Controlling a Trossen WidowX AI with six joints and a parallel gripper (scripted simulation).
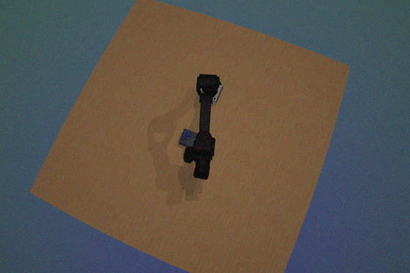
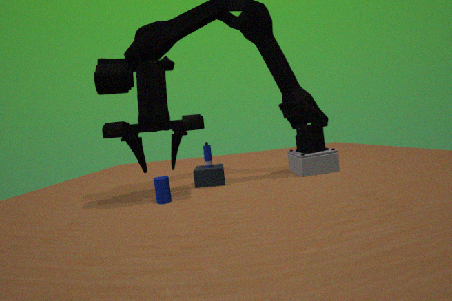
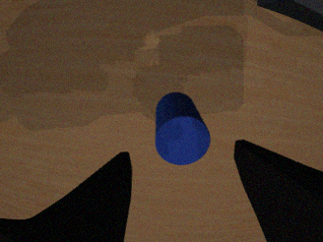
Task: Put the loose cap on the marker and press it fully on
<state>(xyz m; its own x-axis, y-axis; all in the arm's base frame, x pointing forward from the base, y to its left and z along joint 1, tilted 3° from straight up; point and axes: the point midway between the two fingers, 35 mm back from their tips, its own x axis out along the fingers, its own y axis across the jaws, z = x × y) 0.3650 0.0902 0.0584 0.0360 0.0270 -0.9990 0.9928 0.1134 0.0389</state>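
Right now the blue cap is 4 cm below my gripper tip. The rest, counted from my gripper tip: dark holder block: 10 cm behind, 12 cm to the right, 4 cm below.
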